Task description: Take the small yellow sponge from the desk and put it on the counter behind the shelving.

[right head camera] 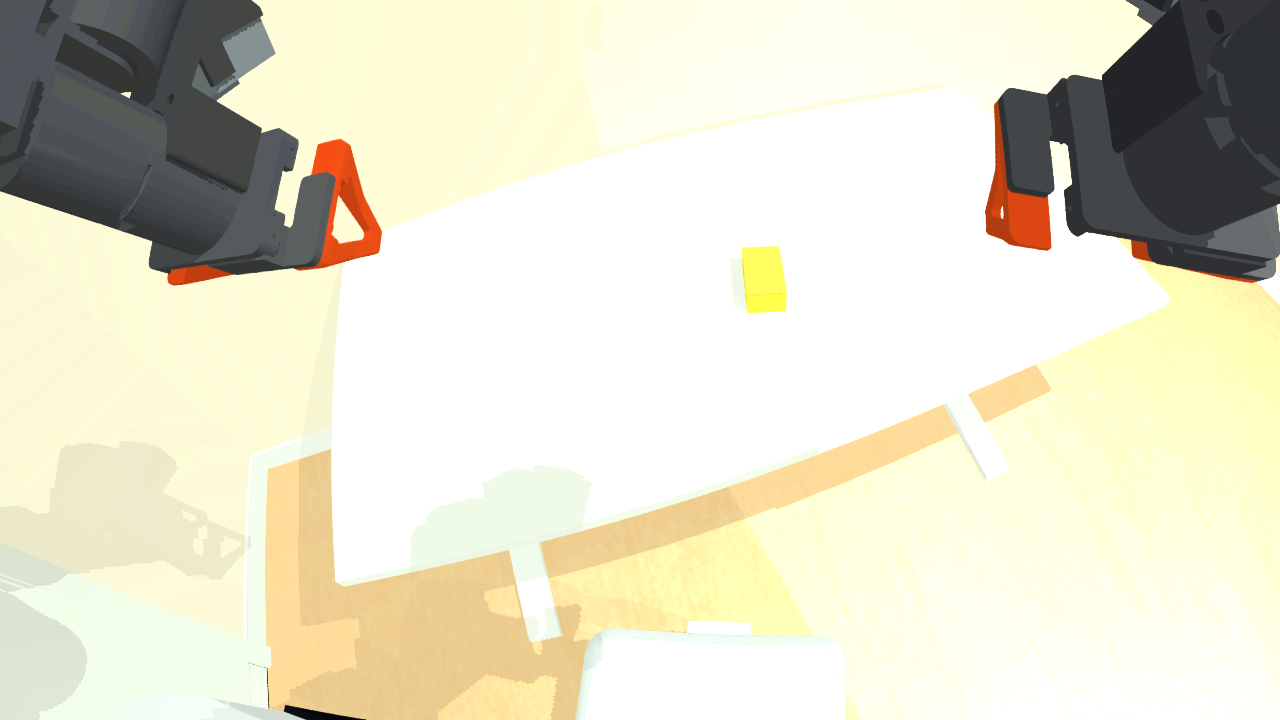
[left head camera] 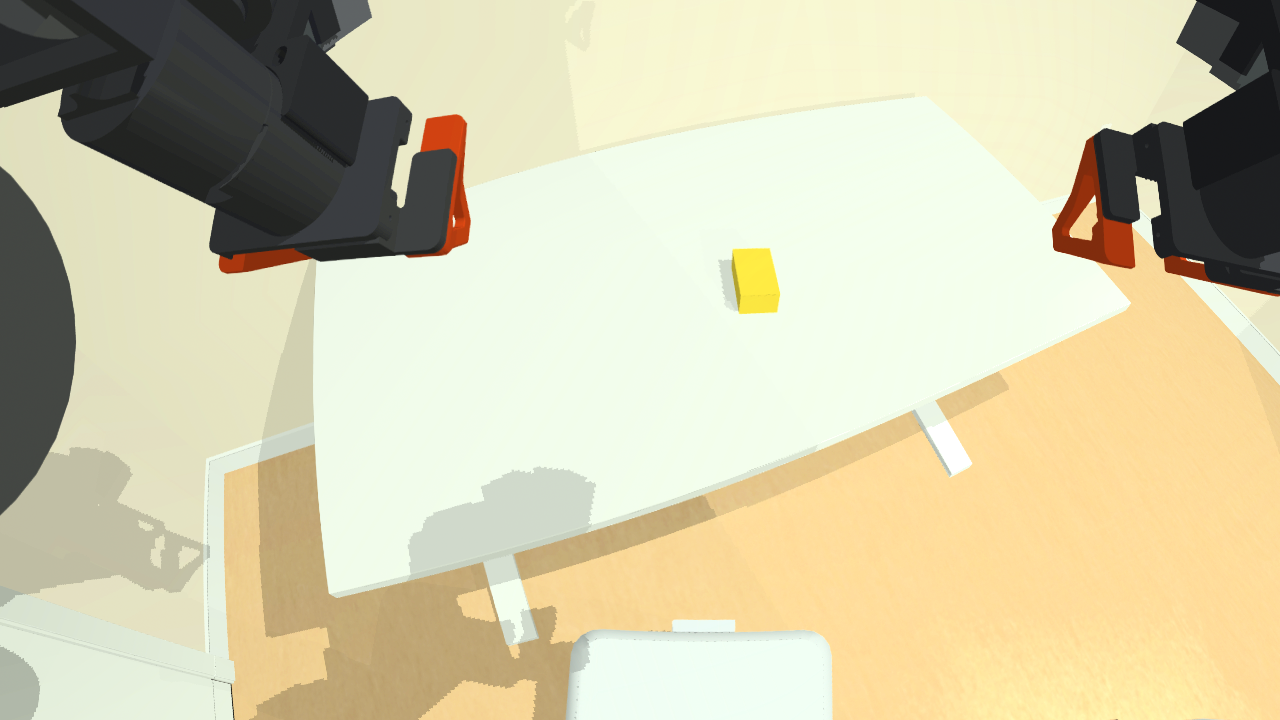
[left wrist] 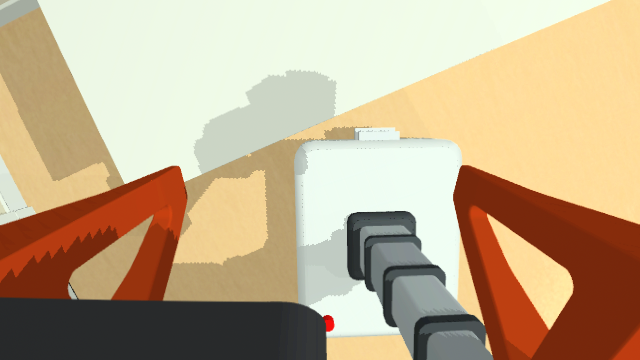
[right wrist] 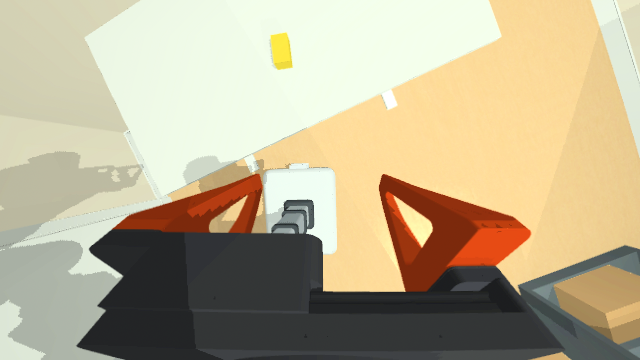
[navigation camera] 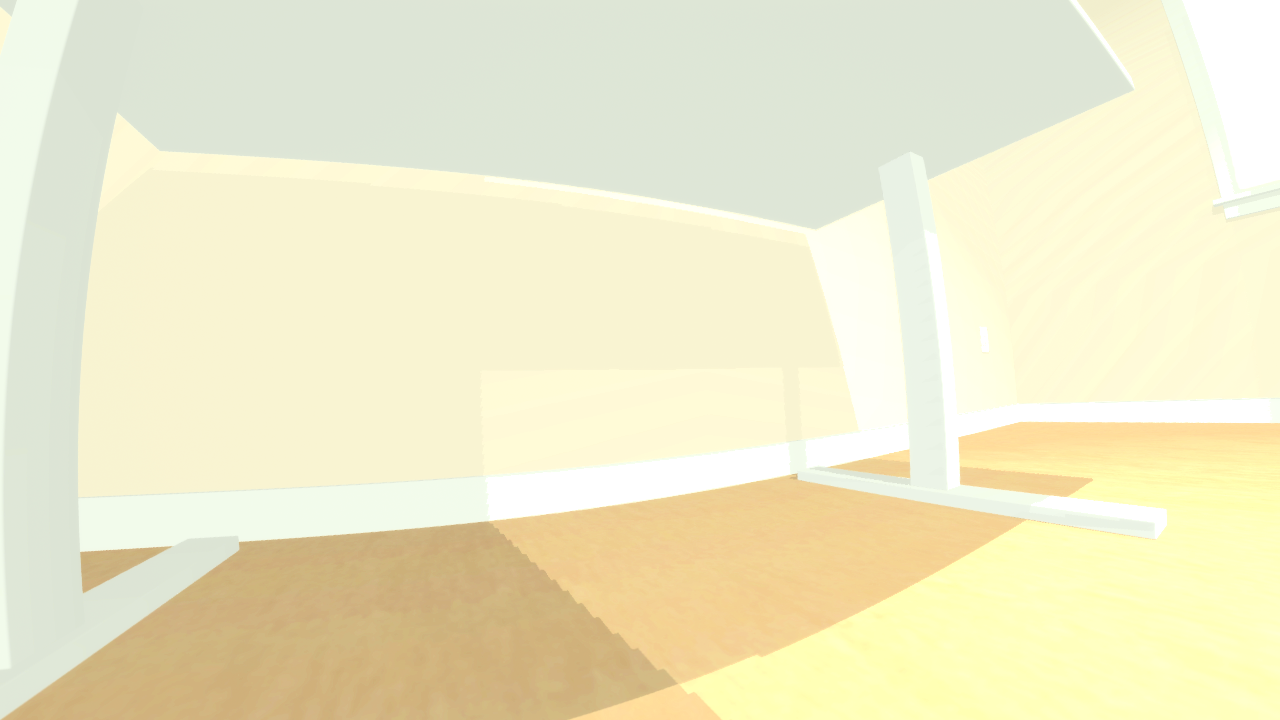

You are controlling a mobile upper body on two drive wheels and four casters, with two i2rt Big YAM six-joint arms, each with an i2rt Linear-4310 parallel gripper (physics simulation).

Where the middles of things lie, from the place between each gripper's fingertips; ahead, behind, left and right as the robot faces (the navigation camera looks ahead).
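Scene:
The small yellow sponge (left head camera: 756,286) is 53 cm below my left hand, 45 cm ahead of it and 27 cm to the right of it. As for my right hand, the sponge is 530 mm below my right hand, and it is also 440 mm ahead of that hand and 160 mm to the left of it.

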